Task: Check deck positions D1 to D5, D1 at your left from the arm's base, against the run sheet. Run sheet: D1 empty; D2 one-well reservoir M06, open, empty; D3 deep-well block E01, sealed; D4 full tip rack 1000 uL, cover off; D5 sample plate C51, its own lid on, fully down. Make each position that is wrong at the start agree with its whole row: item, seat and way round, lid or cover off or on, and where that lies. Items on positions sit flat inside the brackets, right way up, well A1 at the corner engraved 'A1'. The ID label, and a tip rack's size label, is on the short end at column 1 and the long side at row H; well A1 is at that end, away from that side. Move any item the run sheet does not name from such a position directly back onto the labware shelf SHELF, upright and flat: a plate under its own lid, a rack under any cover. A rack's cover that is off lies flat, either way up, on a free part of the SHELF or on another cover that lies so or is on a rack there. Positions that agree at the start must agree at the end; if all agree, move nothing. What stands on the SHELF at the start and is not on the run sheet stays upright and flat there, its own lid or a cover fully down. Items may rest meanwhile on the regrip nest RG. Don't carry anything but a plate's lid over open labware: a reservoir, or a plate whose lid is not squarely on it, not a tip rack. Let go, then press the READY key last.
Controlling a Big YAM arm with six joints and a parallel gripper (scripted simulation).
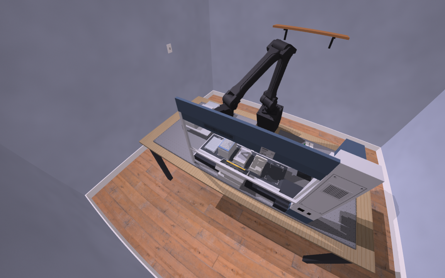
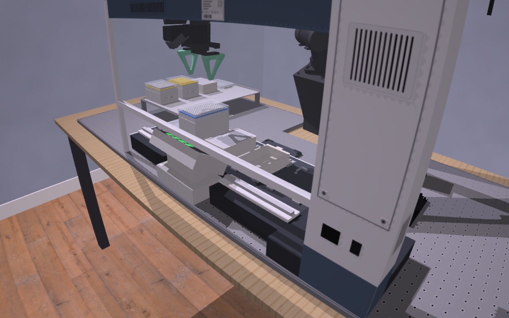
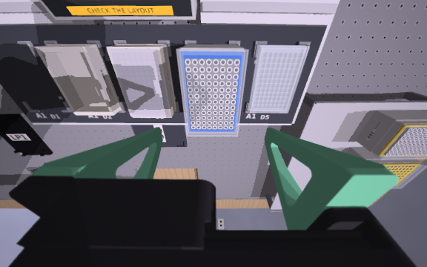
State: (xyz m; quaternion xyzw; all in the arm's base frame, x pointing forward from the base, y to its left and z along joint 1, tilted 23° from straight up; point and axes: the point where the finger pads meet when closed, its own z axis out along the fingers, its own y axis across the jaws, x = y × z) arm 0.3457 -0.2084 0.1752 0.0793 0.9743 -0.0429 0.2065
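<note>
The blue tip rack lies 13 cm below my hand and 1 cm behind it. Round my hand: labware shelf 33 cm behind, 31 cm to the right, 19 cm below; then regrip nest RG 25 cm below, 18 cm to the left, 13 cm behind; then top beam 26 cm above, 21 cm ahead, 13 cm to the left.
</note>
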